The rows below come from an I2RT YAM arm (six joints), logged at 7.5 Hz.
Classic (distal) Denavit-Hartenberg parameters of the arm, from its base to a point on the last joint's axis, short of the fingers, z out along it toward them. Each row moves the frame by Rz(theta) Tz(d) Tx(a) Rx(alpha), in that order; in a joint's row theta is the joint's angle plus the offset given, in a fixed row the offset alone. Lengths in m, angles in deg.
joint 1: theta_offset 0, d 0.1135, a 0.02, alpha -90
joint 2: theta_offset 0, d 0, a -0.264, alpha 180
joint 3: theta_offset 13.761, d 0, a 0.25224, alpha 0
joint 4: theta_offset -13.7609, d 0, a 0.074, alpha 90
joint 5: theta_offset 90, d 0, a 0, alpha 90
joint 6: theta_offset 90, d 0.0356, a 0, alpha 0
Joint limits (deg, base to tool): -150..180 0..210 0..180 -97..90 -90..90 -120..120
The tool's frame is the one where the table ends.
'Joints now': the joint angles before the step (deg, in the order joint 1, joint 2, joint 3, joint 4, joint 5, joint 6). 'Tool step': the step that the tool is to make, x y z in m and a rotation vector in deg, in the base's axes. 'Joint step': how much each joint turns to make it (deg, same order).
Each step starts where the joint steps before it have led.
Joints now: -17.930 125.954 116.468 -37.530 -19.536 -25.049
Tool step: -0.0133 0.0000 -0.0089 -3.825 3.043 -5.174
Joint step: 0.000 -3.159 -6.420 1.759 6.866 0.786
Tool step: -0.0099 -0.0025 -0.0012 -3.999 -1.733 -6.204
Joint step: -0.172 -3.426 -6.400 6.223 6.507 2.199
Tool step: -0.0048 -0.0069 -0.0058 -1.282 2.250 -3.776
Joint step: -0.706 -0.021 -0.823 -0.860 3.518 0.877
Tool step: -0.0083 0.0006 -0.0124 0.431 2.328 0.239
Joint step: -0.264 -0.956 -3.576 0.249 -0.077 -0.607
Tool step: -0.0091 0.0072 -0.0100 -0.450 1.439 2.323
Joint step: 0.439 -1.838 -4.651 1.491 -0.530 -2.018
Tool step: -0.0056 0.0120 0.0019 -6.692 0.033 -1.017
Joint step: 1.754 -2.645 -3.977 3.347 6.657 -2.026
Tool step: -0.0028 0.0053 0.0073 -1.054 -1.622 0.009
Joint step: 0.615 -1.679 -1.250 1.421 0.813 0.079
